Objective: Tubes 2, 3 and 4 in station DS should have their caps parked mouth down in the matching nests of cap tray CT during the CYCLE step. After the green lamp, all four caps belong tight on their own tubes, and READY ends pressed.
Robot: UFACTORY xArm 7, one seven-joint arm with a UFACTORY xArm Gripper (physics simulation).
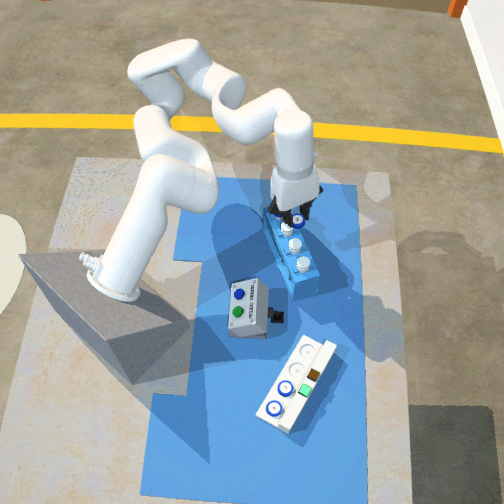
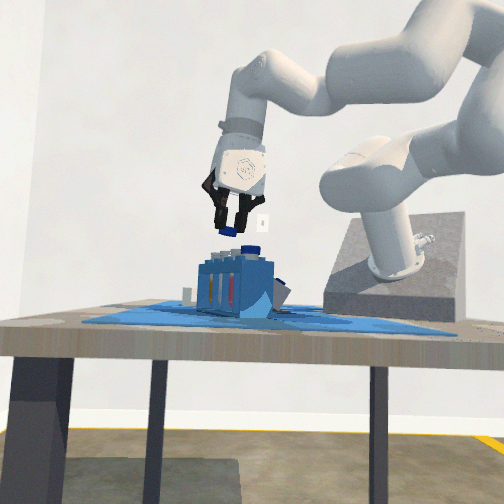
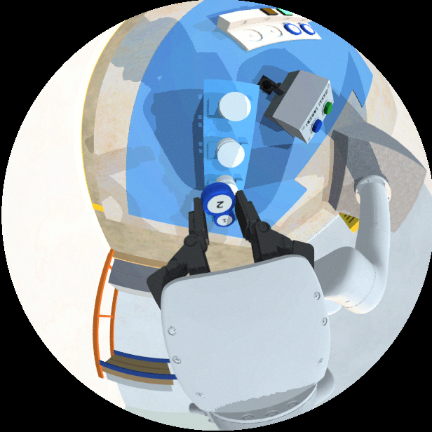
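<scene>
My gripper (image 1: 298, 219) (image 2: 230, 228) (image 3: 218, 203) is shut on the blue cap marked 2 (image 1: 297, 220) (image 2: 227, 232) (image 3: 219, 199), held level above the blue tube station (image 1: 304, 289) (image 2: 256, 280) (image 3: 250, 125), apart from it. Cap 1 (image 2: 250, 250) (image 3: 224, 220) sits on the end tube. The other three tubes show white tops; the farthest from cap 1 is one white top (image 1: 303, 264) (image 3: 235, 106). In the white cap tray (image 1: 327, 350) (image 3: 230, 22), two blue-rimmed caps (image 1: 285, 388) (image 1: 274, 408) sit in adjacent nests, label side up, numbers unreadable; two nests are empty.
A bright green square (image 1: 305, 390) and a dark brown square (image 1: 313, 374) are on the tray's raised strip. A grey box (image 1: 255, 325) (image 3: 300, 100) has a blue button (image 1: 239, 293) and a green button (image 1: 237, 311). A black fixture (image 1: 276, 316) (image 3: 266, 85) stands beside it, between station and tray.
</scene>
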